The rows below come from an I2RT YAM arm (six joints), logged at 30 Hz.
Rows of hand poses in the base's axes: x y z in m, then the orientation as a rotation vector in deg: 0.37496 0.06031 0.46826 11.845 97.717 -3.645; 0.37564 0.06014 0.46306 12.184 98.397 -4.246; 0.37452 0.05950 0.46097 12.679 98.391 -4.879; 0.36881 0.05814 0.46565 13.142 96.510 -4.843; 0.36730 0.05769 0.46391 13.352 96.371 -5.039; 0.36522 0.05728 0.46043 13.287 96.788 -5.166; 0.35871 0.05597 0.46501 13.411 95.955 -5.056; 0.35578 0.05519 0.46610 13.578 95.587 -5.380; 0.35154 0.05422 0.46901 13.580 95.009 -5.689; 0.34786 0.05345 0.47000 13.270 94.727 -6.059; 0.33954 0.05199 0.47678 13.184 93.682 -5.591; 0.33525 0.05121 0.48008 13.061 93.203 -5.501; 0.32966 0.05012 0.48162 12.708 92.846 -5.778; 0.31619 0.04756 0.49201 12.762 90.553 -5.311
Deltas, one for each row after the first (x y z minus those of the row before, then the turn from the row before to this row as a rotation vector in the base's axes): 0.00068 -0.00017 -0.00520 -0.148 0.743 -0.526; -0.00112 -0.00064 -0.00209 -0.134 0.071 -0.691; -0.00571 -0.00136 0.00468 0.128 -1.859 -0.412; -0.00151 -0.00045 -0.00174 -0.017 -0.111 -0.263; -0.00208 -0.00041 -0.00348 -0.083 0.426 -0.002; -0.00651 -0.00131 0.00458 0.069 -0.835 -0.075; -0.00293 -0.00078 0.00109 -0.146 -0.324 -0.326; -0.00424 -0.00097 0.00291 -0.254 -0.537 -0.225; -0.00368 -0.00077 0.00099 -0.453 -0.241 -0.036; -0.00832 -0.00146 0.00678 0.151 -1.091 0.267; -0.00429 -0.00078 0.00330 -0.062 -0.487 0.102; -0.00559 -0.00109 0.00154 -0.428 -0.328 0.037; -0.01347 -0.00256 0.01039 0.123 -2.325 0.102
